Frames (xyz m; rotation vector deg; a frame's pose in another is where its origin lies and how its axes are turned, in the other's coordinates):
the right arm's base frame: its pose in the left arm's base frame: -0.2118 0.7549 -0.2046 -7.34 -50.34 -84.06
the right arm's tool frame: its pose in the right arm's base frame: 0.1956 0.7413 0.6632 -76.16 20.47 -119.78
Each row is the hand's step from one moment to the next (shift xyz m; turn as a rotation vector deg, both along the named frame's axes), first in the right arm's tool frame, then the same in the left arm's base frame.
Working: the right arm's tool frame: its pose in the left arm's base frame: 0.1336 1.0954 0.6855 -7.24 -38.10 141.85

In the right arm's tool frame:
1: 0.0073 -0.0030 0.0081 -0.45 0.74 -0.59
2: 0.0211 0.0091 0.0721 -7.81 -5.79 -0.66
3: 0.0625 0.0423 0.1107 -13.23 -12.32 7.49
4: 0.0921 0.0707 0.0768 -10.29 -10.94 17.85
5: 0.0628 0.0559 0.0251 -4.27 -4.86 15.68
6: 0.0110 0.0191 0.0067 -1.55 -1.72 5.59
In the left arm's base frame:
1: -0.0064 0.0026 0.0089 0.14 -0.52 -0.90
2: -0.0386 -0.0262 0.0596 9.57 0.15 1.82
3: -0.0986 -0.0439 0.0793 15.51 -1.68 11.82
4: -0.1298 -0.0334 0.0375 10.00 -5.54 20.34
5: -0.0862 -0.0165 -0.0019 2.42 -5.65 15.81
6: -0.0203 -0.0105 -0.0029 0.88 -2.04 5.63

